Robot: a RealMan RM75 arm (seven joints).
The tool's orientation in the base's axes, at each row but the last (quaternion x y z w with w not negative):
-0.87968, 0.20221, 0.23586, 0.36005
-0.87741, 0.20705, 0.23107, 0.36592
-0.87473, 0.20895, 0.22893, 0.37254
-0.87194, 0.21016, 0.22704, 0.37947
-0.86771, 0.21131, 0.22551, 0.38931
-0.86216, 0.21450, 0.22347, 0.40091
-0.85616, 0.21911, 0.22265, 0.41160
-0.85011, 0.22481, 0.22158, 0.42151
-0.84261, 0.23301, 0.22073, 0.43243
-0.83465, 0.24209, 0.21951, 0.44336
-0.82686, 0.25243, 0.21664, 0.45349
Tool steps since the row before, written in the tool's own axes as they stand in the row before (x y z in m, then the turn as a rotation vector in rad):
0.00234, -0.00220, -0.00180, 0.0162, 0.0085, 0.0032
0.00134, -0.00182, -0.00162, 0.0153, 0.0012, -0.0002
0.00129, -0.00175, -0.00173, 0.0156, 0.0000, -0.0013
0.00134, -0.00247, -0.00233, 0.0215, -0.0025, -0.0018
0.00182, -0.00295, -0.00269, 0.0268, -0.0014, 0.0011
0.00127, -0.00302, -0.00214, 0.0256, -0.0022, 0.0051
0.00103, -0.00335, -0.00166, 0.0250, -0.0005, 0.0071
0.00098, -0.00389, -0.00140, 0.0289, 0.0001, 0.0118
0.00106, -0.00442, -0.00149, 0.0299, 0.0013, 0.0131
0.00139, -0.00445, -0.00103, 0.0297, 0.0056, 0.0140
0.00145, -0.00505, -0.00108, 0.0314, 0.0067, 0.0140
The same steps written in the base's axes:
0.00353, -0.00030, 0.00101, 0.0077, -0.0063, -0.0157
0.00246, -0.00028, 0.00126, 0.0118, -0.0039, -0.0091
0.00240, -0.00043, 0.00132, 0.0129, -0.0040, -0.0079
0.00297, -0.00048, 0.00207, 0.0192, -0.0040, -0.0094
0.00368, -0.00063, 0.00230, 0.0222, -0.0034, -0.0147
0.00314, -0.00016, 0.00233, 0.0208, 0.0004, -0.0159
0.00303, 0.00036, 0.00239, 0.0190, 0.0012, -0.0177
0.00326, 0.00078, 0.00261, 0.0209, 0.0039, -0.0229
0.00367, 0.00083, 0.00295, 0.0207, 0.0042, -0.0249
0.00391, 0.00102, 0.00254, 0.0179, 0.0029, -0.0280
0.00437, 0.00108, 0.00292, 0.0185, 0.0020, -0.0297

